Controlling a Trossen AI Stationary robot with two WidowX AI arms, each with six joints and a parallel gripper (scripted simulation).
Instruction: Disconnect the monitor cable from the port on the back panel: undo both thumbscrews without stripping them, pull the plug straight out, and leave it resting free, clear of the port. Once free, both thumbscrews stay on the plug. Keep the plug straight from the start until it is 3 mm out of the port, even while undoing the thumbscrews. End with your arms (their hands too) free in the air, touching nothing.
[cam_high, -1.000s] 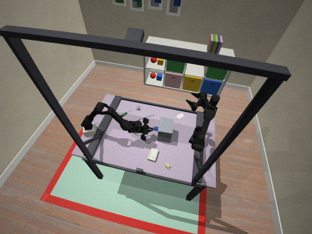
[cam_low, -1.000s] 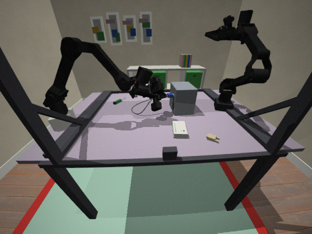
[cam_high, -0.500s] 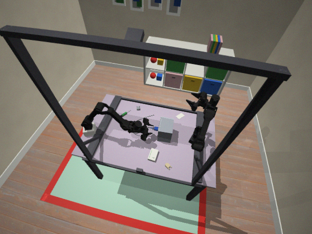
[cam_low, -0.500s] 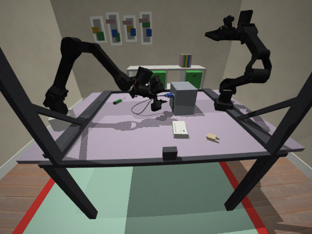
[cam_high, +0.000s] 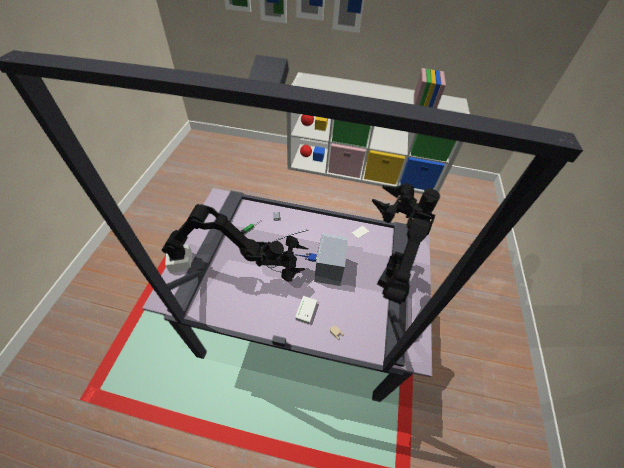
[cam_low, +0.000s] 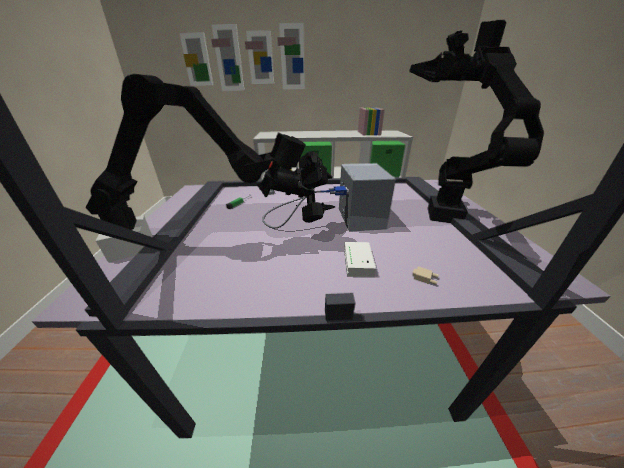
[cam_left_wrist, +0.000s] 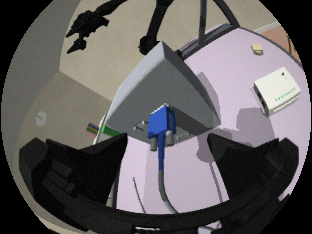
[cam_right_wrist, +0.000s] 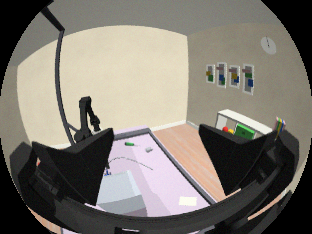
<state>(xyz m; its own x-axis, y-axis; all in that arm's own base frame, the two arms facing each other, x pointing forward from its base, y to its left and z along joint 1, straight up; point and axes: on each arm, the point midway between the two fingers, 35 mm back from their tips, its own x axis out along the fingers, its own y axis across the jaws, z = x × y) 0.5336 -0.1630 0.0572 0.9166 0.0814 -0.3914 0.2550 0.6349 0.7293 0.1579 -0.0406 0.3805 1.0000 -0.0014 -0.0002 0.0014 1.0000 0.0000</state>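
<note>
Right now my left hand is 20 mm short of the blue plug, 50 mm to the left of it and 10 mm above it. Also, from my left hand: back panel 50 mm ahead, 80 mm to the right, 40 mm below; grey box 40 mm ahead, 140 mm to the right, 40 mm below; white device 180 mm behind, 50 mm to the right, 110 mm below.
</note>
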